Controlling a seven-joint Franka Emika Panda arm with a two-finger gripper.
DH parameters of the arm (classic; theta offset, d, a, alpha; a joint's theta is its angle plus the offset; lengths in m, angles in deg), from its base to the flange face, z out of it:
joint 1: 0 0.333 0 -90
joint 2: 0 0 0 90
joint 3: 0 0.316 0.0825 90
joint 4: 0 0 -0.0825 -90
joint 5: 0 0.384 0 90
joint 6: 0 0 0.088 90
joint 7: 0 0.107 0 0
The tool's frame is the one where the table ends.
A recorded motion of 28 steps. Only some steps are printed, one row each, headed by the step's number.
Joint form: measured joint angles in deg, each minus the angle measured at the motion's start. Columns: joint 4, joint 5, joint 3, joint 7, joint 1, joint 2, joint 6.
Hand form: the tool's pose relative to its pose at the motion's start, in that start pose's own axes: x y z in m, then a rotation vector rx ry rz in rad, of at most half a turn. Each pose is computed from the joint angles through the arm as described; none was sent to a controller.
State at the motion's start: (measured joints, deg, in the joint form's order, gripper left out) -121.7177 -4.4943 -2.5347 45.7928 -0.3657 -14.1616 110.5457
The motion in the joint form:
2: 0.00 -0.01 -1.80 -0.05 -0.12 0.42 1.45
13: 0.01 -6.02 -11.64 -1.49 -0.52 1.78 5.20
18: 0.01 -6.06 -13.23 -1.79 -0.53 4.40 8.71
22: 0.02 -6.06 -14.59 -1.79 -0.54 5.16 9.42
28: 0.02 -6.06 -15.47 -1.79 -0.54 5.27 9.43
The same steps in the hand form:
2: 0.0143 0.0098 0.0027 0.0149 0.0073 0.0315
13: 0.0808 0.0821 0.0169 -0.0230 0.0746 0.1382
18: 0.0967 0.0852 0.0354 -0.0193 0.0884 0.1535
22: 0.1048 0.0940 0.0420 -0.0222 0.0865 0.1754
28: 0.1087 0.1011 0.0437 -0.0240 0.0835 0.1904

